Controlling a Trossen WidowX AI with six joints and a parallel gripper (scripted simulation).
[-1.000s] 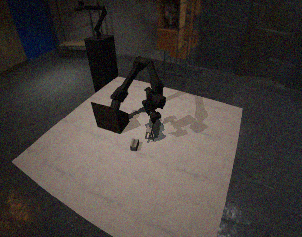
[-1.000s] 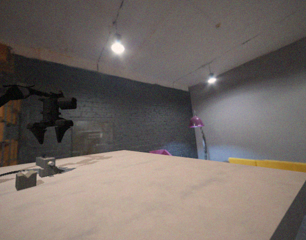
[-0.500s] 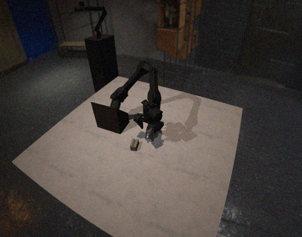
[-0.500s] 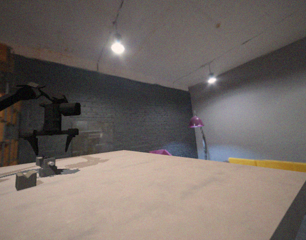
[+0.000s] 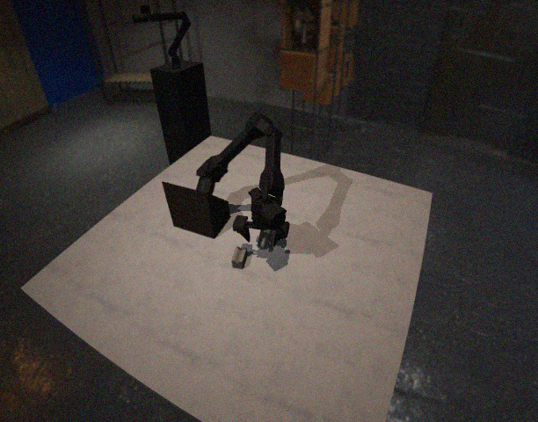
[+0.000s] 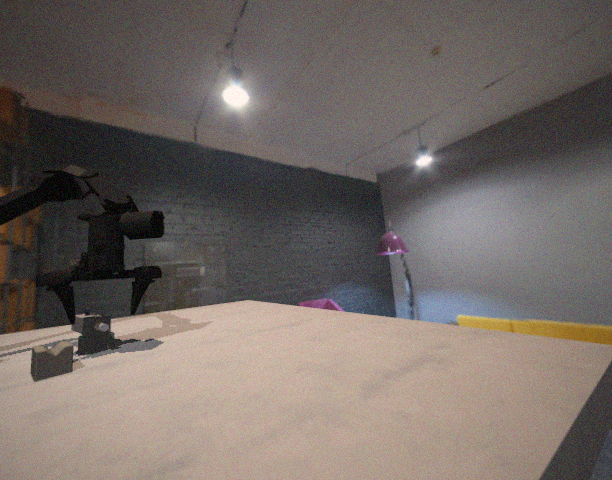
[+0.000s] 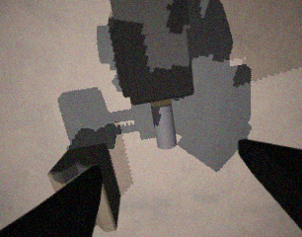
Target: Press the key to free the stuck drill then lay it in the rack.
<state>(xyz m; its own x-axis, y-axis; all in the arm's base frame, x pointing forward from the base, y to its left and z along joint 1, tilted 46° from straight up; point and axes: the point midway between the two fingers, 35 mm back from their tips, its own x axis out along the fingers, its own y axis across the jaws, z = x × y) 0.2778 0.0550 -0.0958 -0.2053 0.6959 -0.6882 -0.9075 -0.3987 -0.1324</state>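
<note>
My gripper tip is now 6 cm to the right of the drill, 2 cm past it and 2 cm above it. From my gripper tip the other things lie so: grey sleeve 11 cm to the left, 5 cm behind, 2 cm below; then rack 7 cm to the right, 5 cm below, 5 cm behind.
</note>
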